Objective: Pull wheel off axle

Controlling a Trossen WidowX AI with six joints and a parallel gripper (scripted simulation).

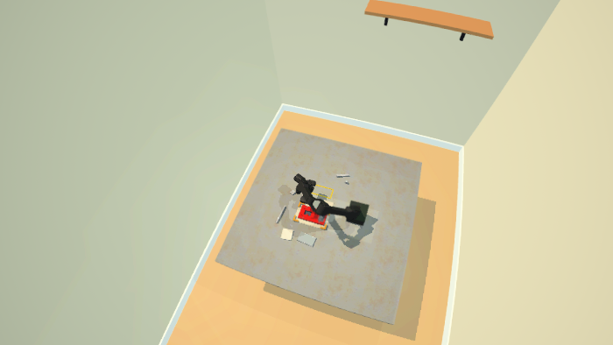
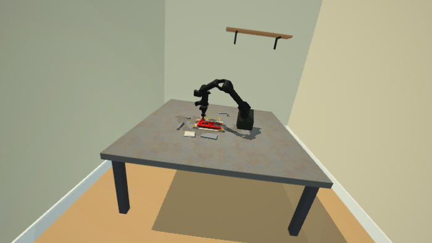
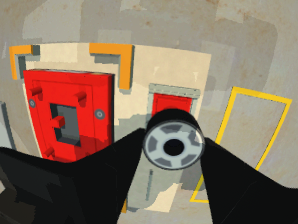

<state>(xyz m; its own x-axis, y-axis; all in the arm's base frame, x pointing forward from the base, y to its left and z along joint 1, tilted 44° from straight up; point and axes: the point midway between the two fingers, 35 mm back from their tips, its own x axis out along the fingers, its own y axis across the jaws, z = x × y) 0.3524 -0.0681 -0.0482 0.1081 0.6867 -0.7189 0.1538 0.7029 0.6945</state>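
My gripper tip is now 20 mm above the upright axle. Also, from my gripper tip: wheel: right at my gripper tip.
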